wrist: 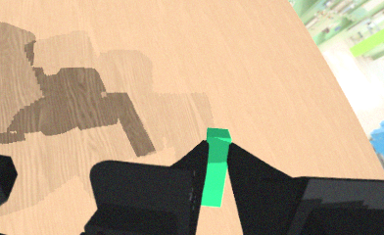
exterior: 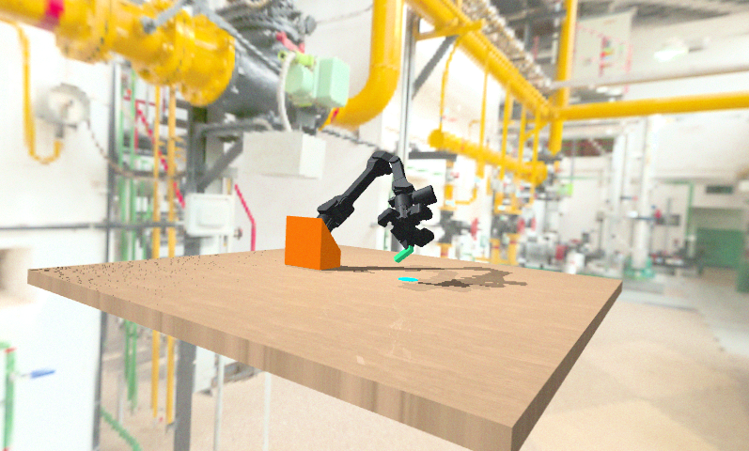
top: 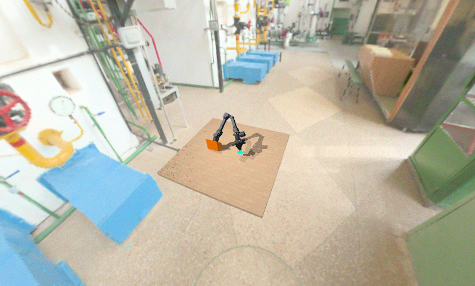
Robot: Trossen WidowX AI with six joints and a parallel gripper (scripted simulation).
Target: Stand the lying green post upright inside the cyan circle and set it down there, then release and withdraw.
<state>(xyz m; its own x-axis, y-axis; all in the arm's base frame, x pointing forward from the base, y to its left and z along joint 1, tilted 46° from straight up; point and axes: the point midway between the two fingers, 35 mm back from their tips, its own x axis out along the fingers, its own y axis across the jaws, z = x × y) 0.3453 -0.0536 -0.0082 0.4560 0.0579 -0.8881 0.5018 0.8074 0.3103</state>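
My gripper tip is now 10 cm above the cyan circle, 6 cm to the right of it and 2 cm past it. The rest, counted from my gripper tip: green post: 2 cm behind, 1 cm below.
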